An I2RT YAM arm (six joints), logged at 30 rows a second.
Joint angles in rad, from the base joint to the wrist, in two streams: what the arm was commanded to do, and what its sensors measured. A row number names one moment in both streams.
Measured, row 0:
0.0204 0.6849 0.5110 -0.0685 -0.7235 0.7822
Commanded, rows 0 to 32:
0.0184 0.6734 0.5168 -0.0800 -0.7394 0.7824
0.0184 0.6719 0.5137 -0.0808 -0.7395 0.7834
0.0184 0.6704 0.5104 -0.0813 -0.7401 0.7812
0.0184 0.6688 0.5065 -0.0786 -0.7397 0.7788
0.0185 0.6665 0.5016 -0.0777 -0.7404 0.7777
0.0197 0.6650 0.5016 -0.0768 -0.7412 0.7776
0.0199 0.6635 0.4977 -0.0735 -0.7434 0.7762
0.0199 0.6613 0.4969 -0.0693 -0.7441 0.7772
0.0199 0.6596 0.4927 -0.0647 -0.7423 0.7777
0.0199 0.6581 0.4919 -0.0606 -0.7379 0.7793
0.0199 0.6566 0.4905 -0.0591 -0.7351 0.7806
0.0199 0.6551 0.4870 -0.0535 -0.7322 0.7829
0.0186 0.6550 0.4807 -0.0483 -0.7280 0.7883
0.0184 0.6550 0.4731 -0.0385 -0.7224 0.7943
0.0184 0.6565 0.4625 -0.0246 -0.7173 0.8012
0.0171 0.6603 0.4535 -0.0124 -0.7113 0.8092
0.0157 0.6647 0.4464 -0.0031 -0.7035 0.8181
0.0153 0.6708 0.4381 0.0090 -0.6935 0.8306
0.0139 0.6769 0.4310 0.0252 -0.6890 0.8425
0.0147 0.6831 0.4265 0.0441 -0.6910 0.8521
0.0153 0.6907 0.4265 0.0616 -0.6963 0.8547
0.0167 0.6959 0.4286 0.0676 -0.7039 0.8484
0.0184 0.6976 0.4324 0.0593 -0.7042 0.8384
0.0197 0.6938 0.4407 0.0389 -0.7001 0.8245
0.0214 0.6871 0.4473 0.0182 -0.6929 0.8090
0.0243 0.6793 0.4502 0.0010 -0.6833 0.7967
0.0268 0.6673 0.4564 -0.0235 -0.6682 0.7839
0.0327 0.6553 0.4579 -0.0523 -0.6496 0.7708
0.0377 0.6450 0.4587 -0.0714 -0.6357 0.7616
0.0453 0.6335 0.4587 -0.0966 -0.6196 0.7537
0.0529 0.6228 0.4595 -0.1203 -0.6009 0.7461
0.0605 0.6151 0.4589 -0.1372 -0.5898 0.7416
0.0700 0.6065 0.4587 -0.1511 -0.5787 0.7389
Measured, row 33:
0.0513 0.6312 0.4381 -0.0711 -0.6399 0.7818
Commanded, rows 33 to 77:
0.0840 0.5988 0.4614 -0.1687 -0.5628 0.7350
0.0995 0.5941 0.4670 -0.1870 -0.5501 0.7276
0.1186 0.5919 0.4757 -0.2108 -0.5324 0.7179
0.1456 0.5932 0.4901 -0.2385 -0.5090 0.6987
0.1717 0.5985 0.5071 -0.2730 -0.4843 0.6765
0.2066 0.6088 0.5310 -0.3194 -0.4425 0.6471
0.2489 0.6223 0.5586 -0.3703 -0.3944 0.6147
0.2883 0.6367 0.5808 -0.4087 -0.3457 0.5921
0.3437 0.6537 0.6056 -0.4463 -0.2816 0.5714
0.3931 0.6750 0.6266 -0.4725 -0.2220 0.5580
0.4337 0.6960 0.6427 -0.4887 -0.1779 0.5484
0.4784 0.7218 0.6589 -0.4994 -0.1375 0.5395
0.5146 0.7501 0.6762 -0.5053 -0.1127 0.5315
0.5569 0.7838 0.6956 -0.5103 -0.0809 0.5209
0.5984 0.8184 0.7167 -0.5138 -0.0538 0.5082
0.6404 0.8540 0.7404 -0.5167 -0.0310 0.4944
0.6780 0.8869 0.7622 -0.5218 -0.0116 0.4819
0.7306 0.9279 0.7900 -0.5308 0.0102 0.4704
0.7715 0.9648 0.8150 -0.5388 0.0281 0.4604
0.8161 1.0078 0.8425 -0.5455 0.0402 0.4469
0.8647 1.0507 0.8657 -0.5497 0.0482 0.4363
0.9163 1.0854 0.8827 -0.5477 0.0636 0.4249
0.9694 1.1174 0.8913 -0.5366 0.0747 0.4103
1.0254 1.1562 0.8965 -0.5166 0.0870 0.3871
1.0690 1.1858 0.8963 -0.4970 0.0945 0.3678
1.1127 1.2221 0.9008 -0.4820 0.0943 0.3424
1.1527 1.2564 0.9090 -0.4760 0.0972 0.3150
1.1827 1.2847 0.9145 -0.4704 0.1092 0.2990
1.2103 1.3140 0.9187 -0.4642 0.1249 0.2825
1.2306 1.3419 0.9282 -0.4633 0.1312 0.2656
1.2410 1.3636 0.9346 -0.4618 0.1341 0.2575
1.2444 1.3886 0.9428 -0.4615 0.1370 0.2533
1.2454 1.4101 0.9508 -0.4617 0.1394 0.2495
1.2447 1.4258 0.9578 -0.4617 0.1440 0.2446
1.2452 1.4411 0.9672 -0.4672 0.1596 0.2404
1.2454 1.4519 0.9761 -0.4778 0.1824 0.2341
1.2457 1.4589 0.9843 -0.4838 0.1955 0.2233
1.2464 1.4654 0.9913 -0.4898 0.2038 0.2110
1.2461 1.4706 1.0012 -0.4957 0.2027 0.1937
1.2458 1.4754 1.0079 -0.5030 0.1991 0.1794
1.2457 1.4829 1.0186 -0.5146 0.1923 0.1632
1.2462 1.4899 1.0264 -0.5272 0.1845 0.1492
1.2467 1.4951 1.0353 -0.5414 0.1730 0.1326
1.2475 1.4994 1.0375 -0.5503 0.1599 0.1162
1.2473 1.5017 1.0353 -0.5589 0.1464 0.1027
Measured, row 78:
1.2446 1.4868 1.0153 -0.4904 0.1555 0.1745
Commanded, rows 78 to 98:
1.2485 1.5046 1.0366 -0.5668 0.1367 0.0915
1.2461 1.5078 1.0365 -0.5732 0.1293 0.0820
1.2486 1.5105 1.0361 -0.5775 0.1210 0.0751
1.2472 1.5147 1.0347 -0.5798 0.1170 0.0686
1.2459 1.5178 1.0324 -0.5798 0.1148 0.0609
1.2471 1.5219 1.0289 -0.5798 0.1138 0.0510
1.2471 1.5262 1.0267 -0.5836 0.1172 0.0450
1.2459 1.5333 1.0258 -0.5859 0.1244 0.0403
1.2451 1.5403 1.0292 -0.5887 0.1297 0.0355
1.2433 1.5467 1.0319 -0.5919 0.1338 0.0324
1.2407 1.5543 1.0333 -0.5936 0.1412 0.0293
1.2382 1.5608 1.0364 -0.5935 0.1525 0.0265
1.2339 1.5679 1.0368 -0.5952 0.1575 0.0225
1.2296 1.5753 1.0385 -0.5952 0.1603 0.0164
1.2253 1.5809 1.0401 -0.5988 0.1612 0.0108
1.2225 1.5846 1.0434 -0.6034 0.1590 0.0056
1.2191 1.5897 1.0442 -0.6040 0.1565 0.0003
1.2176 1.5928 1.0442 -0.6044 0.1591 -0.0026
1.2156 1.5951 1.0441 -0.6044 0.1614 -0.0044
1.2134 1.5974 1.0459 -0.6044 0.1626 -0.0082
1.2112 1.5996 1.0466 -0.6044 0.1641 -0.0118
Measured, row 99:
1.2186 1.5944 1.0222 -0.5694 0.1360 0.0143
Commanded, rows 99 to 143:
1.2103 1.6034 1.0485 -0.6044 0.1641 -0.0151
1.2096 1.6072 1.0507 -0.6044 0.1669 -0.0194
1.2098 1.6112 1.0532 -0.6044 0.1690 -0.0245
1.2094 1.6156 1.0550 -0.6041 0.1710 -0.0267
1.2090 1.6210 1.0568 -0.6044 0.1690 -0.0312
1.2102 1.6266 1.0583 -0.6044 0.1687 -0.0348
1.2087 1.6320 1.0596 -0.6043 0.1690 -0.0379
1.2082 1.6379 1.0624 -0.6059 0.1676 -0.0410
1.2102 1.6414 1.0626 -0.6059 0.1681 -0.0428
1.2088 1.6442 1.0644 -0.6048 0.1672 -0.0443
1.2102 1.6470 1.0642 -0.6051 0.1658 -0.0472
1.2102 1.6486 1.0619 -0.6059 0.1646 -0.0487
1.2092 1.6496 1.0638 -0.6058 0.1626 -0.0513
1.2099 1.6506 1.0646 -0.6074 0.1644 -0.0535
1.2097 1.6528 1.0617 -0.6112 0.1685 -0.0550
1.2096 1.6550 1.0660 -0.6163 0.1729 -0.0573
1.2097 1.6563 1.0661 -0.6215 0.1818 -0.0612
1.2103 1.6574 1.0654 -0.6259 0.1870 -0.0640
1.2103 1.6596 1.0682 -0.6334 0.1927 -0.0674
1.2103 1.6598 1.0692 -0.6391 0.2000 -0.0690
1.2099 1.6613 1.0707 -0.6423 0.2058 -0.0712
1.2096 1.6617 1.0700 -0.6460 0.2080 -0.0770
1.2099 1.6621 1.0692 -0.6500 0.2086 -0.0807
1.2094 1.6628 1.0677 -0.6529 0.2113 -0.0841
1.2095 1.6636 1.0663 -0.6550 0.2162 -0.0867
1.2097 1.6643 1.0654 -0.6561 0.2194 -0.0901
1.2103 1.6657 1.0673 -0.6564 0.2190 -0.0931
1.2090 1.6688 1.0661 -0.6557 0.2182 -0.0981
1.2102 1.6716 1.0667 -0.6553 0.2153 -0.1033
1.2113 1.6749 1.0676 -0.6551 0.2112 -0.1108
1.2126 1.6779 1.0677 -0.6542 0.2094 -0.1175
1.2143 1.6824 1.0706 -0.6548 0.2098 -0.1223
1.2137 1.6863 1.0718 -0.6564 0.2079 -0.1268
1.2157 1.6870 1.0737 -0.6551 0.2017 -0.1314
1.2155 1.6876 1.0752 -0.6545 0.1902 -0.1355
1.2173 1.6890 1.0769 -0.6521 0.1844 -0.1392
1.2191 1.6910 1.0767 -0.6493 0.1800 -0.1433
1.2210 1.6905 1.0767 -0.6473 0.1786 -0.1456
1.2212 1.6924 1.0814 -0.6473 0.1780 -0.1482
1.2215 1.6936 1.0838 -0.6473 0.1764 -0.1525
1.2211 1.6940 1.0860 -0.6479 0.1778 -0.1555
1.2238 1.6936 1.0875 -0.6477 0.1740 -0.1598
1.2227 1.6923 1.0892 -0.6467 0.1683 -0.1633
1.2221 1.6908 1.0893 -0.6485 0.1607 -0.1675
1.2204 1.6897 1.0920 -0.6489 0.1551 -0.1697
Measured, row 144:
1.2186 1.6794 1.0737 -0.6182 0.1883 -0.1570
